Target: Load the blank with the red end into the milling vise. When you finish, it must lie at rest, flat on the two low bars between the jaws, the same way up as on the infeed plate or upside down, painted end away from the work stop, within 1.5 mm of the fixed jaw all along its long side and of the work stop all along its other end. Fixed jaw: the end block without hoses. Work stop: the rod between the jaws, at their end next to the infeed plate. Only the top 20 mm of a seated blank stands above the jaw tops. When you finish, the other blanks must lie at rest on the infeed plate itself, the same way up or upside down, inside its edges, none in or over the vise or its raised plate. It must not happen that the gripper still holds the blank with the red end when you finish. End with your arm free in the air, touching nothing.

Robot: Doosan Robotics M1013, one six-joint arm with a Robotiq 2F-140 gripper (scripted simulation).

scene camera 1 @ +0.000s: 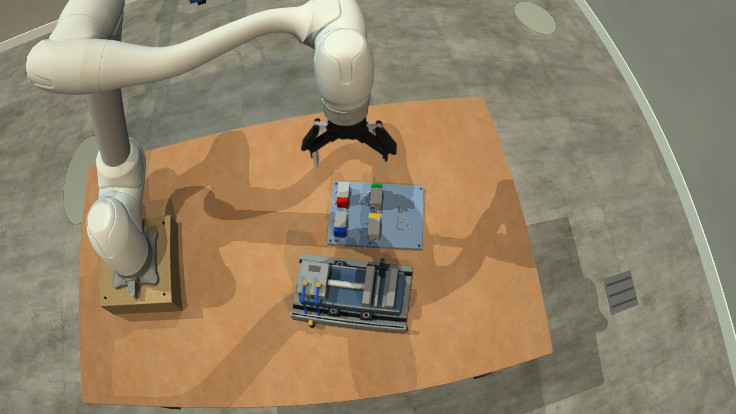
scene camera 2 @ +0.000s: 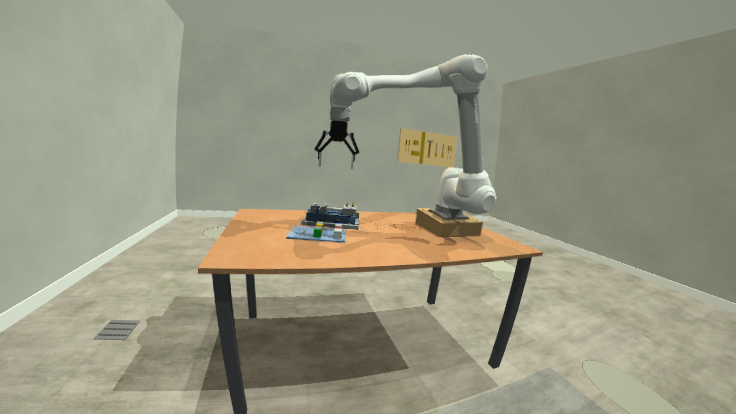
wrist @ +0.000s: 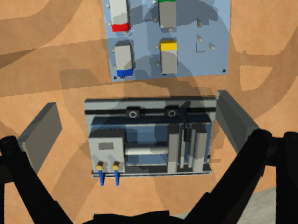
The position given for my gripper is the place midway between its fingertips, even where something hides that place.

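Observation:
Looking through scene camera 1, I see an infeed plate (scene camera 1: 395,235), a hose block (scene camera 1: 312,278) and a milling vise (scene camera 1: 339,295), and my gripper (scene camera 1: 349,164) is there with them. The wrist view shows me my gripper (wrist: 136,110) too, as well as the vise (wrist: 134,136) and the hose block (wrist: 116,136).

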